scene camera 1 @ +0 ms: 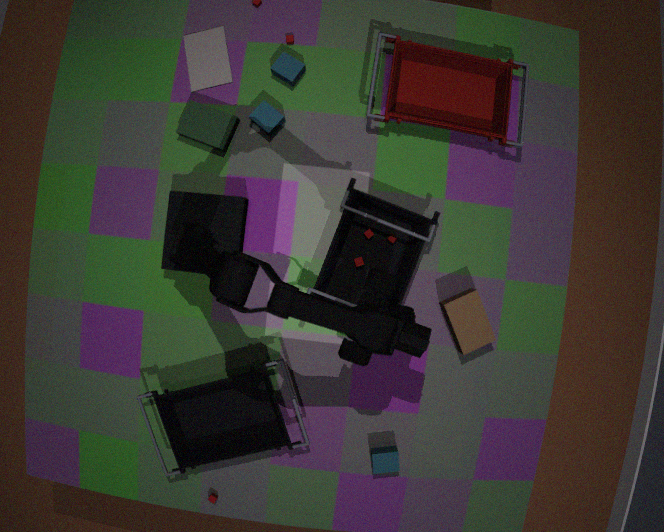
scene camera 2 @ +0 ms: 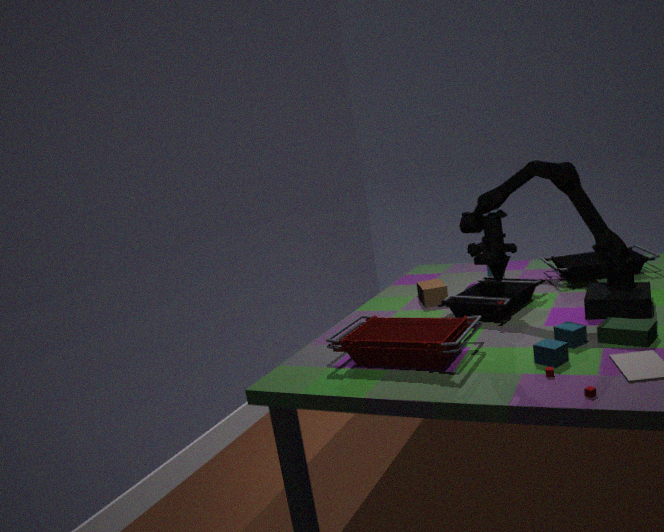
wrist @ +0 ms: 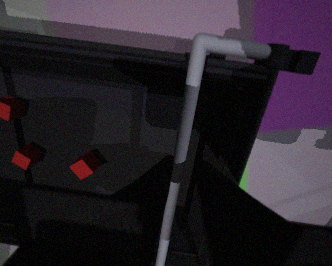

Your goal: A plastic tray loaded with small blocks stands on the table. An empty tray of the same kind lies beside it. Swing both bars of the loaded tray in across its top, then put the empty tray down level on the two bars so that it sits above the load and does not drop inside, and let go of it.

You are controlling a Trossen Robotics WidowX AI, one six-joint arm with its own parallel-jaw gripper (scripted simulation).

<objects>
gripper: scene camera 1; scene camera 2; wrist 185, 164
black tray: scene camera 1 237, 416; scene camera 2 582, 267; not seen in the wrist view (out of frame)
same spot on gripper: (scene camera 1: 366, 297) = (scene camera 2: 496, 255)
</objects>
